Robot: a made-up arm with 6 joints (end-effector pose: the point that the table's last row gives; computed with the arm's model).
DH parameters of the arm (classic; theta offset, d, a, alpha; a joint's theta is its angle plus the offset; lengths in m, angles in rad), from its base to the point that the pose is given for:
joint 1: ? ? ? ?
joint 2: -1.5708 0 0.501 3.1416
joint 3: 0 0 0 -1.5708
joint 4: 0 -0.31 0 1.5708
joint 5: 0 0.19 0 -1.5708
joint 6: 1.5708 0 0 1.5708
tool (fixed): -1.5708 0 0 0
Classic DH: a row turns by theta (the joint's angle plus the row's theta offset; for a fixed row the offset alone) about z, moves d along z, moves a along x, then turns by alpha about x.
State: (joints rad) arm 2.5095 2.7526 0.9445 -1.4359 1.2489 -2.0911
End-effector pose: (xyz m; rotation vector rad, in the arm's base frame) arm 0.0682 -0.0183 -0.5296 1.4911 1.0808 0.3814
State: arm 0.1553 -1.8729 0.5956 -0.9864 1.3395 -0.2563
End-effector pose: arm -0.5982 -0.1998 0.3591 -1.0818 1.9633 -0.8503
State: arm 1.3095 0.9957 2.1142 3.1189 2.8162 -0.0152
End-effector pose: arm -0.0409 0.5823 0.7442 1.2851 1.0014 -1.4686
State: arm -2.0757 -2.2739 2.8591 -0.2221 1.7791 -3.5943
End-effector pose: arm -0.0201 0.3468 -0.4330 1.2347 -2.3083 1.0176
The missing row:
joint 1: 0 0.191 0 -1.5708
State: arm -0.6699 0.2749 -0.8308 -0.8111 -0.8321 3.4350
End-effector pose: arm 0.0378 -0.1969 0.3343 -1.3274 0.3175 1.4557
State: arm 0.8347 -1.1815 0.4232 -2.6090 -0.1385 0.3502
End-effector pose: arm -0.3748 -0.1699 0.6942 -2.0332 0.1316 -2.3719
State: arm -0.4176 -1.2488 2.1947 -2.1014 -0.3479 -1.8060
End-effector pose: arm -0.7105 0.4204 0.4138 -0.2244 0.9192 2.1020
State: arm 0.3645 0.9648 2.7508 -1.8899 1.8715 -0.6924
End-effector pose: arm 0.4663 0.2417 0.8177 -1.9841 1.0113 -0.2031
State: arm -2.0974 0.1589 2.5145 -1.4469 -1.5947 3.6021
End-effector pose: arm -0.0171 0.0173 1.0383 1.8067 -0.6408 -0.3606
